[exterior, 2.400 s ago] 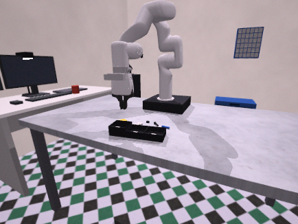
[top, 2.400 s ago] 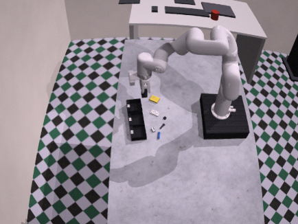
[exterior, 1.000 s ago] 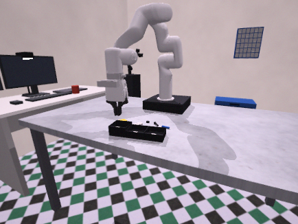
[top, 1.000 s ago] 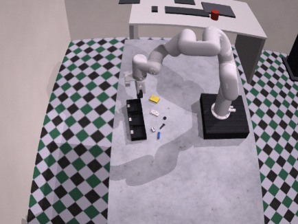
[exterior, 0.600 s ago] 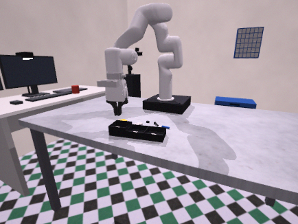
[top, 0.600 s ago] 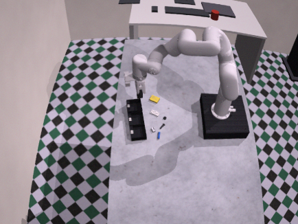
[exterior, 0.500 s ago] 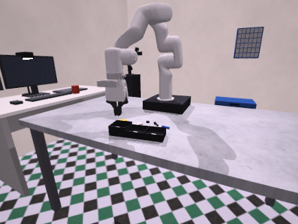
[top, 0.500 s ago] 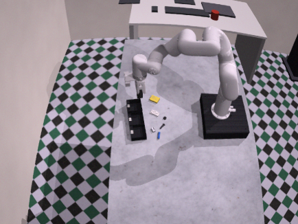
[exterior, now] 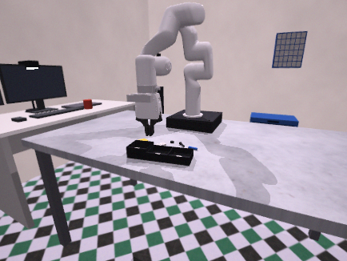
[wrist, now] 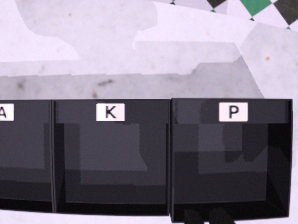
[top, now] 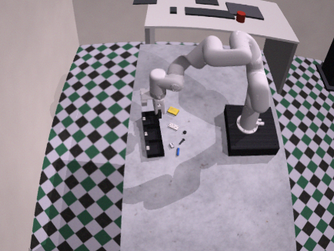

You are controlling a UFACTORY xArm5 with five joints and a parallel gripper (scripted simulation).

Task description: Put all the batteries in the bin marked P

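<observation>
The blue battery is 10 cm behind my hand, 15 cm to the left of it and 9 cm below it. The rest, counted from my hand: yellow block 8 cm behind, 10 cm to the right, 9 cm below; white domino 8 cm behind, 9 cm below; P bin 3 cm ahead, 6 cm to the left, 7 cm below.
</observation>
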